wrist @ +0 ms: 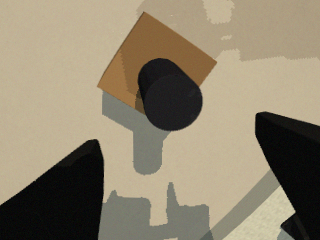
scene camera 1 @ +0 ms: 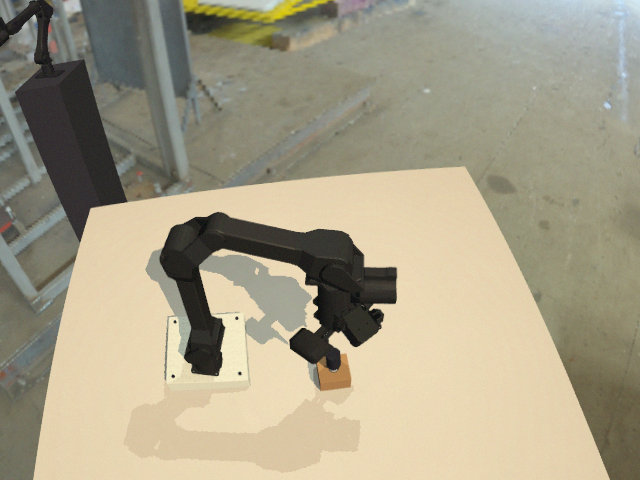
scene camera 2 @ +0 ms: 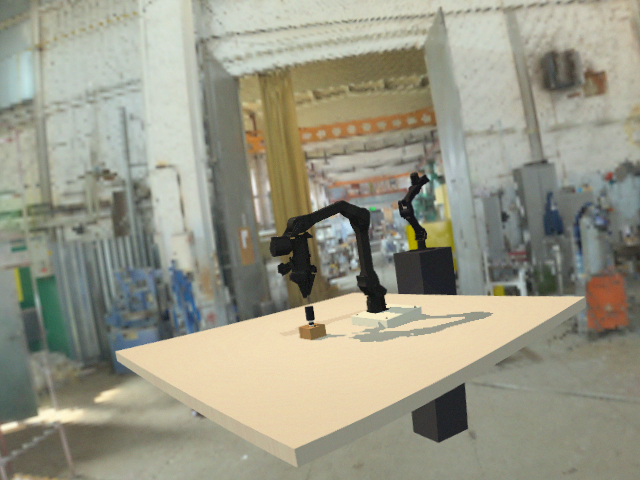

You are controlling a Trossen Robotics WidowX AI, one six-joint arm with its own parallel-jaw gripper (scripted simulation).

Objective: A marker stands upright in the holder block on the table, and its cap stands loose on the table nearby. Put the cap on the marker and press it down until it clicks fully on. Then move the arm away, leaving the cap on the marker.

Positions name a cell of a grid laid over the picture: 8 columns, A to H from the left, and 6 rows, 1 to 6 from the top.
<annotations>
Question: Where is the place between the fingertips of the gripper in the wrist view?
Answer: E4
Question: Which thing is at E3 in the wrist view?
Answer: A black cap.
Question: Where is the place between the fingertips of the gripper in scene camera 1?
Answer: At E5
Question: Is the gripper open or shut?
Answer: Open.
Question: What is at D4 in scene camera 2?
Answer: The gripper.
</annotations>
